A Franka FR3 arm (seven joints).
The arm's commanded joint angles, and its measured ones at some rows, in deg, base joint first. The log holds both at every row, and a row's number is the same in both.
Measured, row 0:
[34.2 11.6 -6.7 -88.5 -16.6 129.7 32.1]
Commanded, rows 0 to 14:
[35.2 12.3 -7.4 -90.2 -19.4 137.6 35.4]
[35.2 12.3 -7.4 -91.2 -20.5 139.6 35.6]
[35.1 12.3 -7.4 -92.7 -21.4 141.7 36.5]
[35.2 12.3 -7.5 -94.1 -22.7 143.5 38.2]
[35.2 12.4 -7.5 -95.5 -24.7 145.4 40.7]
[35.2 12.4 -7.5 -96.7 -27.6 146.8 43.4]
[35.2 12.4 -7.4 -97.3 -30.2 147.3 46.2]
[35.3 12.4 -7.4 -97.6 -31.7 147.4 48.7]
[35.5 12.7 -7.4 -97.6 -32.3 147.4 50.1]
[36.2 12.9 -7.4 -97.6 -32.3 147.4 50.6]
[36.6 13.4 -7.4 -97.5 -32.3 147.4 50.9]
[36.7 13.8 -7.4 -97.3 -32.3 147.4 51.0]
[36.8 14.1 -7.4 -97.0 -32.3 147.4 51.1]
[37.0 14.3 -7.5 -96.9 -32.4 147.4 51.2]
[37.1 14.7 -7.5 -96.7 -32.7 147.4 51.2]
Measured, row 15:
[36.4 14.4 -6.9 -97.3 -30.7 145.9 49.3]
